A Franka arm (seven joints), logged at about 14 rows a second.
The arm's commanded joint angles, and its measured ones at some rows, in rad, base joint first. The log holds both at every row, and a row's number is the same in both.
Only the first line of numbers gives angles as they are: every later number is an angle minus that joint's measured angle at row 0.
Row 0, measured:
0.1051, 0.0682, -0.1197, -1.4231, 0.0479, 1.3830, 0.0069
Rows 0 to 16, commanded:
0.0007, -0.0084, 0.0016, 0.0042, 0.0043, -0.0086, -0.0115
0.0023, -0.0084, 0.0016, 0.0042, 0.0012, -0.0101, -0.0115
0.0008, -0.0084, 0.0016, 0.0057, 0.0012, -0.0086, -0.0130
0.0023, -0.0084, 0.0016, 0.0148, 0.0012, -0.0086, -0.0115
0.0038, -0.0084, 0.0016, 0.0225, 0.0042, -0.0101, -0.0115
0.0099, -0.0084, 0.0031, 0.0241, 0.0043, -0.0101, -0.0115
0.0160, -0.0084, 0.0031, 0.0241, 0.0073, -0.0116, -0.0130
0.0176, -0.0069, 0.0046, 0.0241, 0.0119, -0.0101, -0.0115
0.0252, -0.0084, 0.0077, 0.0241, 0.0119, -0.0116, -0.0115
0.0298, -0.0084, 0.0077, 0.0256, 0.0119, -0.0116, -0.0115
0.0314, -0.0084, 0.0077, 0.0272, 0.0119, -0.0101, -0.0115
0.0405, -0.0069, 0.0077, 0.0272, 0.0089, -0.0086, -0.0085
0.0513, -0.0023, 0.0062, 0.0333, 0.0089, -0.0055, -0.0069
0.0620, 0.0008, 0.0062, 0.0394, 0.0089, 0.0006, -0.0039
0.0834, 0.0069, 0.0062, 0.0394, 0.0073, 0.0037, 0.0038
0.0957, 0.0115, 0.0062, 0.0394, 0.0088, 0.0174, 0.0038
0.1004, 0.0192, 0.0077, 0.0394, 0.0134, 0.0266, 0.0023
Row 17, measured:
0.0795, 0.0021, 0.0114, 0.0204, 0.0031, 0.0188, -0.0022
